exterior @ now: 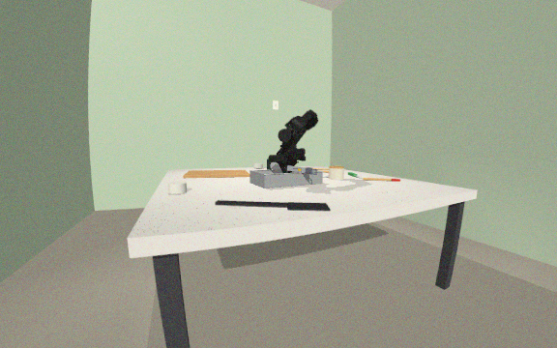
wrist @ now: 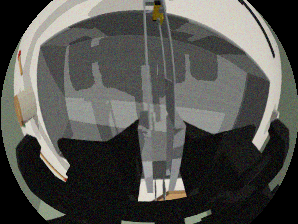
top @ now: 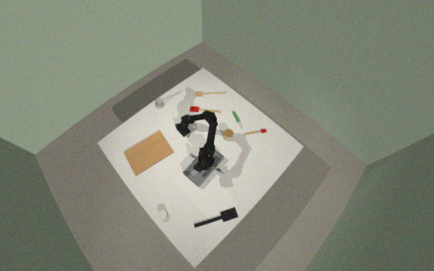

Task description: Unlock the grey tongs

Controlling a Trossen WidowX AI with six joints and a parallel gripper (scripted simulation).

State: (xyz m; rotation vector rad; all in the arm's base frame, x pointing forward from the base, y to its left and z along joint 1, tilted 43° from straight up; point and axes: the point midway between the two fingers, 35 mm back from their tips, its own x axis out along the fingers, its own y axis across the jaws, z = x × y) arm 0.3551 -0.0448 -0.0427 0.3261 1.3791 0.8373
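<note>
My gripper tip is 10 mm to the left of the grey roasting tin and 10 mm short of it. From my gripper tip the other things lie so: wooden board 370 mm behind, 290 mm to the right, 20 mm below; then tan cup 310 mm to the left, 60 mm behind; then black spatula 390 mm ahead, 180 mm to the right, 30 mm below.
</note>
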